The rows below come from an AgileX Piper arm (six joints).
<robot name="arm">
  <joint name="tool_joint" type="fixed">
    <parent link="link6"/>
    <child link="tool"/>
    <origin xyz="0 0 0" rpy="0 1.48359 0"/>
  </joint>
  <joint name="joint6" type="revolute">
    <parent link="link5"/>
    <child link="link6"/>
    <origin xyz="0.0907 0 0.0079" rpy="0 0 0"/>
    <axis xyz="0.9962 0 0.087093"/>
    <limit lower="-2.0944" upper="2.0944"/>
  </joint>
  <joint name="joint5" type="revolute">
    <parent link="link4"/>
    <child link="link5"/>
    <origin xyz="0 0 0" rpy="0 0 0"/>
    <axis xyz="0 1 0"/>
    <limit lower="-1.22" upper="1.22"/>
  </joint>
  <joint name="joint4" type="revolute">
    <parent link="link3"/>
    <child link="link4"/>
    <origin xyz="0.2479 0 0.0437" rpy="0 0 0"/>
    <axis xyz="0.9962 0 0.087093"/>
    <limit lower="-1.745" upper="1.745"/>
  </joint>
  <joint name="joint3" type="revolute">
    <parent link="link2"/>
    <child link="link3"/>
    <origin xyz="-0.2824 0 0.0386" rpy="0 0 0"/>
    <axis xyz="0 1 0"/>
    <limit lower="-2.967" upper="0"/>
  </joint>
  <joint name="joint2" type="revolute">
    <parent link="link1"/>
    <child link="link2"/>
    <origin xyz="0 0 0" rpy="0 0 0"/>
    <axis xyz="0 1 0"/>
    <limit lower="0" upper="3.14"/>
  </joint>
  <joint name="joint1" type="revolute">
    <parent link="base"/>
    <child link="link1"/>
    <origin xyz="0 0 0.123" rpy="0 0 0"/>
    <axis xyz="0 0 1"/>
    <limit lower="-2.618" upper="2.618"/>
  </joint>
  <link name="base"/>
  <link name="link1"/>
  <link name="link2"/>
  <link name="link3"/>
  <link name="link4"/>
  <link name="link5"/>
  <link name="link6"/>
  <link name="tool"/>
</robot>
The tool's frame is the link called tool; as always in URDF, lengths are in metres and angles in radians.
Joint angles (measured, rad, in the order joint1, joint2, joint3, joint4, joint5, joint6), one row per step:
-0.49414 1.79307 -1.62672 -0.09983 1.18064 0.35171
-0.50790 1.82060 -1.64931 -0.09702 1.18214 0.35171
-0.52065 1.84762 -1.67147 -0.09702 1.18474 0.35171
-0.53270 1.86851 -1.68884 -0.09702 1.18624 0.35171
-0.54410 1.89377 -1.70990 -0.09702 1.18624 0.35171
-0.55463 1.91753 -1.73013 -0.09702 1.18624 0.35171
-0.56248 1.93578 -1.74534 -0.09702 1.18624 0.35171
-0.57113 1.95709 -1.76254 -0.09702 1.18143 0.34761
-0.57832 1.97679 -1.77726 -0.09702 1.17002 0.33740
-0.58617 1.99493 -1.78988 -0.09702 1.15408 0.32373
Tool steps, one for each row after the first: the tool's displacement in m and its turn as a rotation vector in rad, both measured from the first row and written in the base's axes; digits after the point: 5 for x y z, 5 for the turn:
0.00341 -0.00761 -0.00430 0.00554 0.00430 -0.01414
0.00649 -0.01506 -0.00871 0.00916 0.01079 -0.02715
0.00832 -0.02164 -0.01218 0.01168 0.01511 -0.03935
0.01115 -0.02866 -0.01645 0.01385 0.01869 -0.05075
0.01372 -0.03525 -0.02050 0.01571 0.02167 -0.06129
0.01561 -0.04024 -0.02380 0.01733 0.02424 -0.06914
0.01813 -0.04609 -0.02779 0.01628 0.02449 -0.07342
0.02096 -0.05150 -0.03173 0.01107 0.02124 -0.06980
0.02350 -0.05712 -0.03555 0.00301 0.01545 -0.06314

